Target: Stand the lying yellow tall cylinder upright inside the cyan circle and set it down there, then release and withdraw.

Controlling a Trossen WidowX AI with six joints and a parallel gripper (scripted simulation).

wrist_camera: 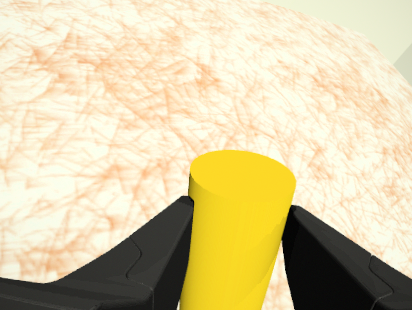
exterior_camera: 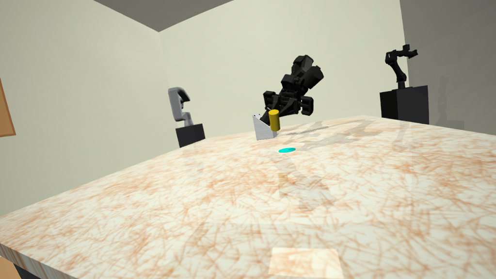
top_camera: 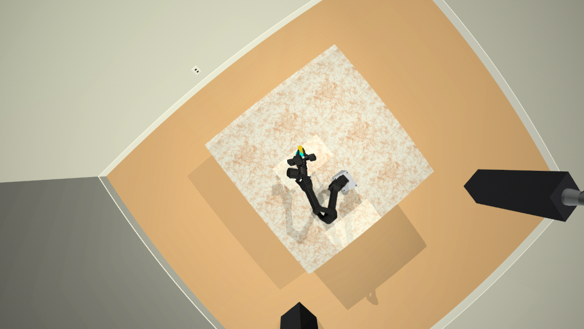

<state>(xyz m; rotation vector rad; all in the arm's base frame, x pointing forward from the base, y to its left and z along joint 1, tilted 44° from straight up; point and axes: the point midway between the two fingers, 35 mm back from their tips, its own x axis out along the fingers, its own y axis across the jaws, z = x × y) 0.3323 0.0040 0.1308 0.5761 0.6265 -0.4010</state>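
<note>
My gripper tip is now 20 mm past the cyan circle, 20 mm to the right of it and 130 mm above it. Also, from my gripper tip: yellow tall cylinder: 10 mm behind, 20 mm below.
</note>
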